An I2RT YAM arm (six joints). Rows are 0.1 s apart.
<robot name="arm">
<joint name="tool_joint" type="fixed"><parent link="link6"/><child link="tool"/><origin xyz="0 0 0" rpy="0 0 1.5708"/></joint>
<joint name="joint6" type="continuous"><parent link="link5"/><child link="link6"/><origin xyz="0.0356 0 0.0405" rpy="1.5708 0 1.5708"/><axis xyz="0 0 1"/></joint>
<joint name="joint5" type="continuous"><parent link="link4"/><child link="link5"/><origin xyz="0.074 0.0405 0.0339" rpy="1.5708 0 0"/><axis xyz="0 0 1"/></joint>
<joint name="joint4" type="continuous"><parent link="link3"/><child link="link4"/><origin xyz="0.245 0.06 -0.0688"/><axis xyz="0 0 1"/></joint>
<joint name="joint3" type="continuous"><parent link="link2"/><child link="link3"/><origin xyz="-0.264 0 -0.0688" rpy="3.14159 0 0"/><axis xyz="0 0 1"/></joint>
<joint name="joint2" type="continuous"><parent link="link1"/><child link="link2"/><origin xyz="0.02 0.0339 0.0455" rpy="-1.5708 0 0"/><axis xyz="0 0 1"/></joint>
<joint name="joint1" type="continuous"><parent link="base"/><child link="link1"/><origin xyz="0 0 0.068"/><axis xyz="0 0 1"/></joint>
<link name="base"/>
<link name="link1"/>
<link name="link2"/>
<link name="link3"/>
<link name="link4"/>
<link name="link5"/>
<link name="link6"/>
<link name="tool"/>
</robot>
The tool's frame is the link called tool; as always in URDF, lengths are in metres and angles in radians. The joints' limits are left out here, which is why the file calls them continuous.
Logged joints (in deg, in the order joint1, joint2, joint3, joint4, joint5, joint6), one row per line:
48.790, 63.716, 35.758, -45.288, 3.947, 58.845
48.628, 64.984, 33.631, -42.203, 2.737, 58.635
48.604, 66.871, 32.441, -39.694, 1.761, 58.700
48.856, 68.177, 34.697, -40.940, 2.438, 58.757
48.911, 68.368, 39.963, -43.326, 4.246, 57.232
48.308, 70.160, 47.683, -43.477, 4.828, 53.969
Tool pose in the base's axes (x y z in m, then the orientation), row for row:
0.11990, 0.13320, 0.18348, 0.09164, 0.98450, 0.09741, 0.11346
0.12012, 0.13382, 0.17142, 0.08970, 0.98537, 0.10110, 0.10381
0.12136, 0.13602, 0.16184, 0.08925, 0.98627, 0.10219, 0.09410
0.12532, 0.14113, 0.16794, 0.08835, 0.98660, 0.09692, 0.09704
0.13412, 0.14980, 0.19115, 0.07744, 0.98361, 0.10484, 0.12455
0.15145, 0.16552, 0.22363, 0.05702, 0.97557, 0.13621, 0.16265
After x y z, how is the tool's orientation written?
As a quaternion, x y z w.
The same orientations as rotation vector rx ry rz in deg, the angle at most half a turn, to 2 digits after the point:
15.40, 165.45, 16.37
15.16, 166.52, 17.09
15.17, 167.62, 17.37
14.99, 167.39, 16.44
12.93, 164.25, 17.51
9.32, 159.46, 22.26

